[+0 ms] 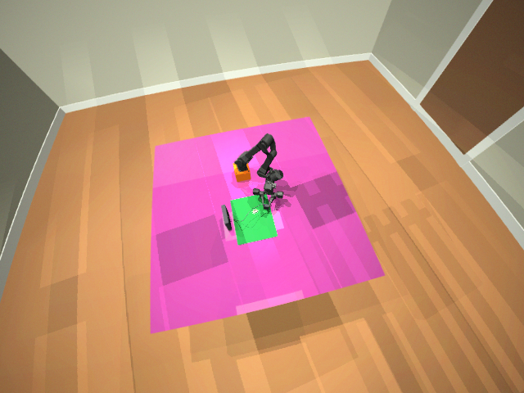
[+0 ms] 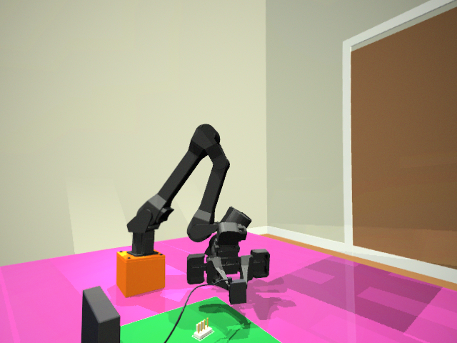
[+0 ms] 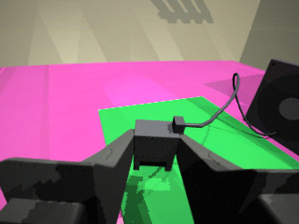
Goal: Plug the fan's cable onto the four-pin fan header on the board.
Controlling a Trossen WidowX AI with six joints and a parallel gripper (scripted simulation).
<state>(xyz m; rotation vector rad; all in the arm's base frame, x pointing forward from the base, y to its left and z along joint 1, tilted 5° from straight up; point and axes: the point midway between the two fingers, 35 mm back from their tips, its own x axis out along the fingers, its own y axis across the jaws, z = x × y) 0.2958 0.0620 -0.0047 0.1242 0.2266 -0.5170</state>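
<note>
Now: the four-pin header 30 mm behind my gripper tip, 70 mm to the right of it and 80 mm below it. The rest, counted from my gripper tip: fan plug 10 mm below; then green board 10 mm ahead, 90 mm to the right, 90 mm below; then dark fan 30 mm behind, 240 mm to the right, 20 mm below.
</note>
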